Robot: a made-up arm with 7 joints. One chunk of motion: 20 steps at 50 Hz.
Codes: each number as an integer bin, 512 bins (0 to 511) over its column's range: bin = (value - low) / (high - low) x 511, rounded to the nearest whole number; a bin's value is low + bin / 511 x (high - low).
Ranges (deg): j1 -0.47..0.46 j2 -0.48..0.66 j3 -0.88..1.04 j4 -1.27..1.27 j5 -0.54..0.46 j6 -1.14..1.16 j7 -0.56..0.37
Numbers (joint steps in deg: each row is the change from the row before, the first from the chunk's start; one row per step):
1: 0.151 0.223 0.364 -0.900 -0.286 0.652 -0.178
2: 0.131 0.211 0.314 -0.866 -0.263 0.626 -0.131
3: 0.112 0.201 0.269 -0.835 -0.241 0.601 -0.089
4: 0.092 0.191 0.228 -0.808 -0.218 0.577 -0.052
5: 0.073 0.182 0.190 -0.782 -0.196 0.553 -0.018
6: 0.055 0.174 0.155 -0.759 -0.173 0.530 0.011
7: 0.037 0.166 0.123 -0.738 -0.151 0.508 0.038
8: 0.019 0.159 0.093 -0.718 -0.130 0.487 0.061
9: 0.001 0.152 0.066 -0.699 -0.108 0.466 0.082
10: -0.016 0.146 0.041 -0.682 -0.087 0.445 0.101
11: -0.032 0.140 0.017 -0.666 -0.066 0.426 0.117
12: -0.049 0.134 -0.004 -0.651 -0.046 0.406 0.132
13: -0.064 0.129 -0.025 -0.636 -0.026 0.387 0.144
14: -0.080 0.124 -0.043 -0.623 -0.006 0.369 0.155
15: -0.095 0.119 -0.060 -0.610 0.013 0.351 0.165
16: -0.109 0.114 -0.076 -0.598 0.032 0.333 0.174
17: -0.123 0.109 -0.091 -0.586 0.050 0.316 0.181
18: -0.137 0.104 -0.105 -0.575 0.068 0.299 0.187
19: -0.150 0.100 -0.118 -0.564 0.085 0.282 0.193
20: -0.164 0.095 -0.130 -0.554 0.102 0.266 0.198
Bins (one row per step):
1: 341 315 331 74 130 398 210
2: 330 310 318 81 142 392 236
3: 320 305 306 88 153 387 259
4: 309 301 295 93 165 381 279
5: 298 297 285 98 176 376 298
6: 288 293 275 103 188 371 314
7: 279 290 267 107 199 366 329
8: 269 286 259 111 210 361 341
9: 259 283 252 115 221 357 353
10: 249 281 245 118 231 352 363
11: 241 278 239 122 242 348 372
12: 231 275 233 125 252 343 380
13: 223 273 228 128 263 339 387
14: 214 271 223 130 273 335 393
15: 206 268 218 133 283 331 398
16: 198 266 214 135 292 327 403
17: 191 264 210 138 301 323 407
18: 183 262 206 140 311 320 410
19: 176 260 203 142 319 316 414
20: 168 258 200 144 328 312 416

